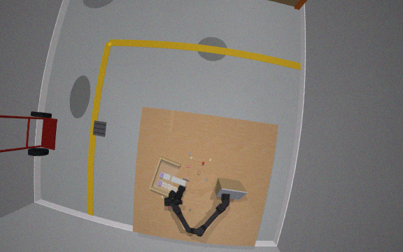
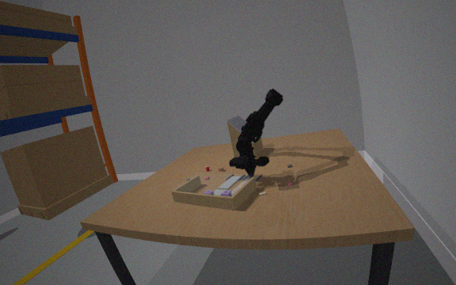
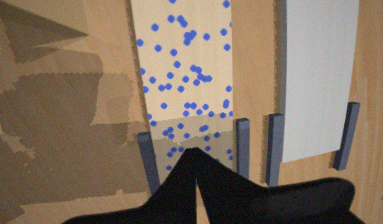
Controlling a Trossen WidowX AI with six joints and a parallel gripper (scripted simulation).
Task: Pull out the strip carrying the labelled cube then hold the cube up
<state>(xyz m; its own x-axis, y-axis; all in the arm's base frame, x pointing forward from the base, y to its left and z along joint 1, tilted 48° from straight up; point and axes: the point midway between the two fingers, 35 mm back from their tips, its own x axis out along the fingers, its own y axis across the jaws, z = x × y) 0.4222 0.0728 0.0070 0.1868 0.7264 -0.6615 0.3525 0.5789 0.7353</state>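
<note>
My gripper tip is 11 cm to the left of the pale grey strip and 1 cm short of it. The rest, counted from my gripper tip: red block: 29 cm to the right, 21 cm behind, 1 cm above.
</note>
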